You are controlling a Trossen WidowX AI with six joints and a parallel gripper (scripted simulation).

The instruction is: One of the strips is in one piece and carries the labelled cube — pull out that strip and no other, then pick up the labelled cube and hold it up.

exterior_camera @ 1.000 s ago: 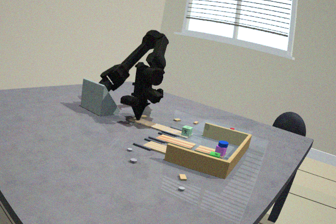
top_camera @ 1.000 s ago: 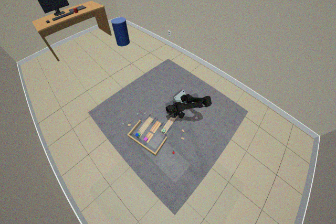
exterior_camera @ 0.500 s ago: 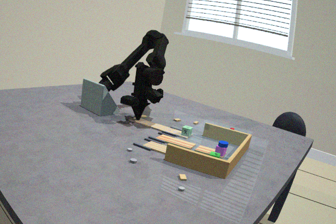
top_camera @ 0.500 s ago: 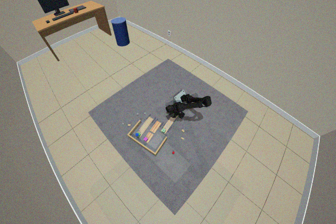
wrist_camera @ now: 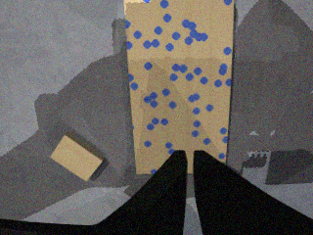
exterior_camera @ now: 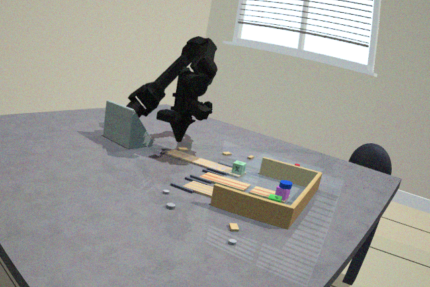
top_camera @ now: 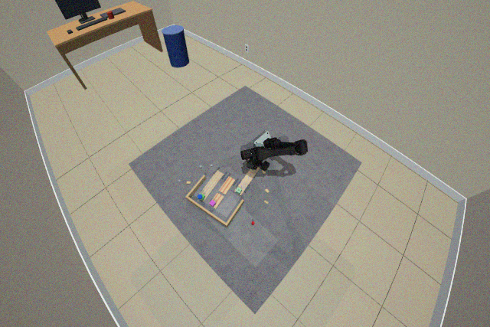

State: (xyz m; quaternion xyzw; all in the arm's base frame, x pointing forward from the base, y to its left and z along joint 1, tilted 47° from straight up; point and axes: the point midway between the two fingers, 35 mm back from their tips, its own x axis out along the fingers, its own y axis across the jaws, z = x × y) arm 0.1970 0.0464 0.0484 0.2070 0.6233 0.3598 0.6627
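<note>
The strip lies 90 mm ahead of my gripper tip, 20 mm to the left of it and 40 mm below it.
</note>
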